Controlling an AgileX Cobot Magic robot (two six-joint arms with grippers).
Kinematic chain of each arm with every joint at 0, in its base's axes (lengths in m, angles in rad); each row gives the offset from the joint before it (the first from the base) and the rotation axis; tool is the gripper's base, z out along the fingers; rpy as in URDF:
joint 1: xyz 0 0 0.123 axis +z
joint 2: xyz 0 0 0 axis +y
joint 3: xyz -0.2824 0 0.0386 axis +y
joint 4: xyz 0.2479 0 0.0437 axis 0.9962 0 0.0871
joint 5: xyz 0 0 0 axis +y
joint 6: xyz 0.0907 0 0.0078 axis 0.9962 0 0.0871
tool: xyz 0 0 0 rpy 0 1.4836 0
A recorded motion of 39 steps. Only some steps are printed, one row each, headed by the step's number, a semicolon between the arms.
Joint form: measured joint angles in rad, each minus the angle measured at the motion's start. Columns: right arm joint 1, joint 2, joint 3, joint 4, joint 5, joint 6; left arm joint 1, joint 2, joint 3, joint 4, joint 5, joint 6.
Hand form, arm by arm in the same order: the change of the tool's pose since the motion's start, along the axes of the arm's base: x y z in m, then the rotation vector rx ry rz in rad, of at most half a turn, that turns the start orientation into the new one. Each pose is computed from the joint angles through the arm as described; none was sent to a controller.
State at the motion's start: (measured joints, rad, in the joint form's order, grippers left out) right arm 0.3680 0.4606 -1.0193 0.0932 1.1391 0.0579; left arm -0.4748 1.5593 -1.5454 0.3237 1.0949 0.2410
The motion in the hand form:
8: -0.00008 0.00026 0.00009 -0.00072 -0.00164 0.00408; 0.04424 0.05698 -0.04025 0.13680 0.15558 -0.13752
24: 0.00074 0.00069 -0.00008 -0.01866 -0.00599 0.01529; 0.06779 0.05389 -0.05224 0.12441 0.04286 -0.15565
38: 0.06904 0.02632 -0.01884 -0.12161 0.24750 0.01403; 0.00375 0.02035 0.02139 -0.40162 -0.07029 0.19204
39: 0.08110 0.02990 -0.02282 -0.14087 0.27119 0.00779; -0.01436 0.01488 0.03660 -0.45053 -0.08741 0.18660
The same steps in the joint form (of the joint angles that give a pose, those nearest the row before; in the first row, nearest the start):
8: 0.0000 0.0000 0.0000 0.0033 -0.0009 -0.0045; 0.2309 0.1103 0.0000 -0.1325 -0.0111 0.4272
24: 0.0001 0.0034 0.0000 0.0045 0.0000 -0.0264; 0.2410 0.1619 0.0010 -0.1264 -0.1791 0.4293
38: -0.0001 0.2680 -0.0009 -0.0037 0.0098 -0.0257; 0.1220 -0.0539 0.0021 -0.2468 -0.1496 -0.1604
39: 0.0000 0.3117 -0.0009 -0.0153 -0.0050 -0.0256; 0.0864 -0.1045 0.0021 -0.2510 -0.1341 -0.2053

